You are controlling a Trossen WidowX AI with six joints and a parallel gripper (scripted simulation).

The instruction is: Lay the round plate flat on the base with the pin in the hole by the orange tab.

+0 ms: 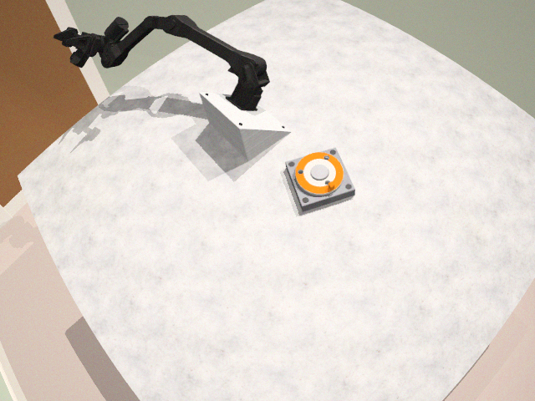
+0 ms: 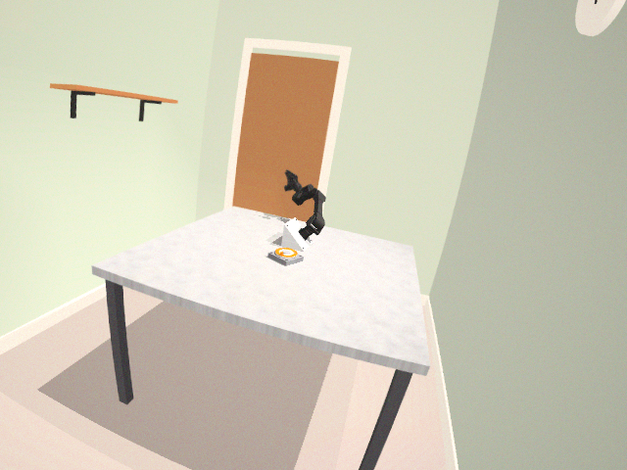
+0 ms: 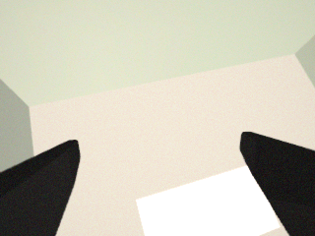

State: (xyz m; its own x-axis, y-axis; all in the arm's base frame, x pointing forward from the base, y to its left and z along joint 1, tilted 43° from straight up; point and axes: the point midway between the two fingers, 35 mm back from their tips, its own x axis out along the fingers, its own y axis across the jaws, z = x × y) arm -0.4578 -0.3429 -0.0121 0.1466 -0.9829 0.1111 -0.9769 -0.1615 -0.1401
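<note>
Right now the round plate is 74 cm ahead of my gripper tip, 29 cm below it and 27 cm to the left of it.
</note>
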